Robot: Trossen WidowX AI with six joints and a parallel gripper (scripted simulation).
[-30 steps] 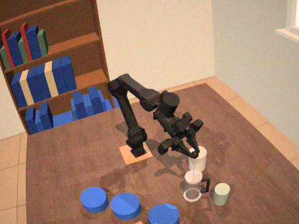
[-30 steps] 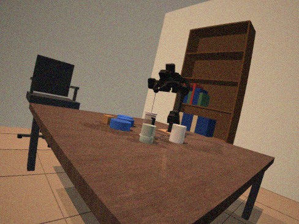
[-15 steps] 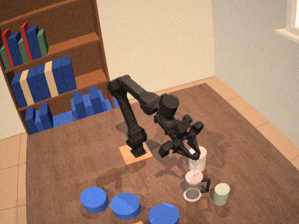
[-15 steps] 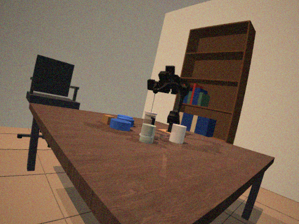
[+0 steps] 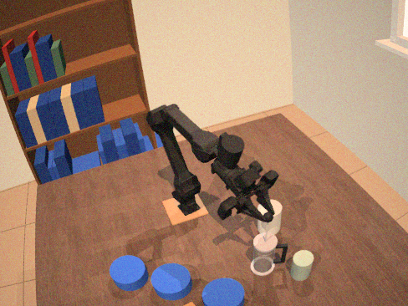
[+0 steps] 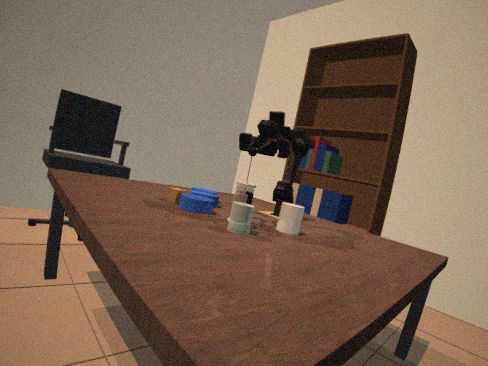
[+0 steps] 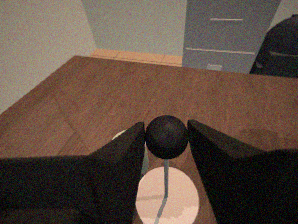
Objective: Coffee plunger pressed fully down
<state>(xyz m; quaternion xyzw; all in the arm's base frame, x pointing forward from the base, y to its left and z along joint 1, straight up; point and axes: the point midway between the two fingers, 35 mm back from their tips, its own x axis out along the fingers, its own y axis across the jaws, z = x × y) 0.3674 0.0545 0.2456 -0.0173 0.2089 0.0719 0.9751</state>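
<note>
My gripper tip is 1 cm to the right of the glass coffee press and 12 cm above it.
</note>
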